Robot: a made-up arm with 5 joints. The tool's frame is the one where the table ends. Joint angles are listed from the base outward.
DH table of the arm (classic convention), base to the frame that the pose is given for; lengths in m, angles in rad. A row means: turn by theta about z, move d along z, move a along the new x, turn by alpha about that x. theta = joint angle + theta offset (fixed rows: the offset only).
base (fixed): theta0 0  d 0  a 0.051  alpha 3.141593
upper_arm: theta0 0  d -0.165  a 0.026  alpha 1.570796
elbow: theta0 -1.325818  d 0  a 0.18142  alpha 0
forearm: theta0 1.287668  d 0  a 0.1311  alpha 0
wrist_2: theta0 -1.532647  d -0.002  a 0  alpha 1.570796
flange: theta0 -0.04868  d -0.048  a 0  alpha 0
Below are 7 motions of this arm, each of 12 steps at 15 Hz.
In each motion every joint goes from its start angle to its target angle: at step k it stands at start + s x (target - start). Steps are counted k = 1, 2, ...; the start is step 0. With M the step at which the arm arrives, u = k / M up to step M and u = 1 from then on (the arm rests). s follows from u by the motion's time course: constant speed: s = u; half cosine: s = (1 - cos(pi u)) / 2; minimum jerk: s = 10 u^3 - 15 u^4 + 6 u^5.
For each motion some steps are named. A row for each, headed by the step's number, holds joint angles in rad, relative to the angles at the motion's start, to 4 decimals.
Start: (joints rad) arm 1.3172 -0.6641 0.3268 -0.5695 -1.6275
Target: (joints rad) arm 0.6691 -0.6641 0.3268 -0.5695 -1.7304
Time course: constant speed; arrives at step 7
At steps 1, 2, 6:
1: -0.0926 0.0000 0.0000 0.0000 -0.0147
2: -0.1852 0.0000 0.0000 0.0000 -0.0294
6: -0.5555 0.0000 0.0000 0.0000 -0.0882

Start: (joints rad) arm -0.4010 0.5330 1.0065 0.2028 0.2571
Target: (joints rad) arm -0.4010 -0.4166 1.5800 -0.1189 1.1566
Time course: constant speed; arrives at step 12
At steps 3, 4, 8, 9, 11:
3: 0.0000 -0.2374 0.1434 -0.0804 0.2249
4: 0.0000 -0.3165 0.1912 -0.1072 0.2998
8: 0.0000 -0.6331 0.3823 -0.2145 0.5997
9: 0.0000 -0.7122 0.4301 -0.2413 0.6746
11: 0.0000 -0.8705 0.5257 -0.2949 0.8245

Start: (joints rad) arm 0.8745 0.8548 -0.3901 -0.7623 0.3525
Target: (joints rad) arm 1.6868 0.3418 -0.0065 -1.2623 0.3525
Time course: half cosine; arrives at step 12
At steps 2, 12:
2: 0.0544 -0.0344 0.0257 -0.0335 0.0000
12: 0.8123 -0.5130 0.3836 -0.5000 0.0000

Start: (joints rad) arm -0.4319 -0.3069 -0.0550 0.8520 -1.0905
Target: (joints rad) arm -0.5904 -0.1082 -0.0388 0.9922 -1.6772
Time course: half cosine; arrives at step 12
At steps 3, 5, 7, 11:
3: -0.0232 0.0291 0.0024 0.0205 -0.0859
5: -0.0587 0.0736 0.0060 0.0520 -0.2174
7: -0.0998 0.1251 0.0102 0.0882 -0.3693
11: -0.1558 0.1953 0.0159 0.1378 -0.5767

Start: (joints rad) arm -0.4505 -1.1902 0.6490 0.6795 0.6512
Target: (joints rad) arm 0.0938 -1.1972 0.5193 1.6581 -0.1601
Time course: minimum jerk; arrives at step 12
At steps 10, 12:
10: 0.5250 -0.0068 -0.1251 0.9439 -0.7825
12: 0.5443 -0.0070 -0.1297 0.9786 -0.8113

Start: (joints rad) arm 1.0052 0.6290 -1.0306 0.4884 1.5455
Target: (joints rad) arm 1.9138 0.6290 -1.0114 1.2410 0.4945
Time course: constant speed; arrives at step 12
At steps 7, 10, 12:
7: 0.5300 0.0000 0.0112 0.4390 -0.6131
10: 0.7572 0.0000 0.0160 0.6272 -0.8758
12: 0.9086 0.0000 0.0192 0.7526 -1.0510

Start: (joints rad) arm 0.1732 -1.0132 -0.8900 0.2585 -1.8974
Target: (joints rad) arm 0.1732 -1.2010 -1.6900 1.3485 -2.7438
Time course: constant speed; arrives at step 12
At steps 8, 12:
8: 0.0000 -0.1252 -0.5333 0.7267 -0.5643
12: 0.0000 -0.1878 -0.8000 1.0900 -0.8464

